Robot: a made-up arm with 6 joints.
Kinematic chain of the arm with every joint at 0, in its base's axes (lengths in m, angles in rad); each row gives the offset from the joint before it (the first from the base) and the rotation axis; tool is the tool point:
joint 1: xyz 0 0 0.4 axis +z
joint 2: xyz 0.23 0 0 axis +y
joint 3: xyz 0 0 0.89 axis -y
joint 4: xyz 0 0 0.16 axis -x
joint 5: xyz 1.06 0 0 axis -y
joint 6: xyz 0.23 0 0 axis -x
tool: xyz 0 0 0
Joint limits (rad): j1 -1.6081..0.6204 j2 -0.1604..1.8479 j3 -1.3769..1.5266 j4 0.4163..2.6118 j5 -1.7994..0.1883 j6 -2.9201..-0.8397
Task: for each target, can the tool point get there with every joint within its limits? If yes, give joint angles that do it. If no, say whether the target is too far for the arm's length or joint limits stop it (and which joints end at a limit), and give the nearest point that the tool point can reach.
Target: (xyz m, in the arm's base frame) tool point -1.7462 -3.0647 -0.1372
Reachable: no: too far | nearest point -0.2816 -2.2671 0.0207 | short by 1.675 m
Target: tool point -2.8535 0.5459 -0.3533
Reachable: no: too far | nearest point -0.2270 -0.0209 -0.1967 | short by 2.691 m
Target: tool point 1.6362 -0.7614 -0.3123
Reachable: yes | joints -0.3500 1.4756 0.6226 0.7356 -1.6191 -2.4433
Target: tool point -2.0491 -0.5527 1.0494
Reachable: no: joint limits stop it (at a limit: joint 1, joint 2, joint 5) | nearest point -0.2620 -1.0173 0.8809 | short by 1.854 m
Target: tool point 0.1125 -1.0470 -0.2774
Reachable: yes | joints -1.4114 0.8441 -0.6809 0.7278 -0.3683 -2.6351
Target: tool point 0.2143 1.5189 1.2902
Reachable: no: joint limits stop it (at a limit: joint 1, joint 2, joint 5) | nearest point 1.1006 0.8393 1.2941 | short by 1.117 m
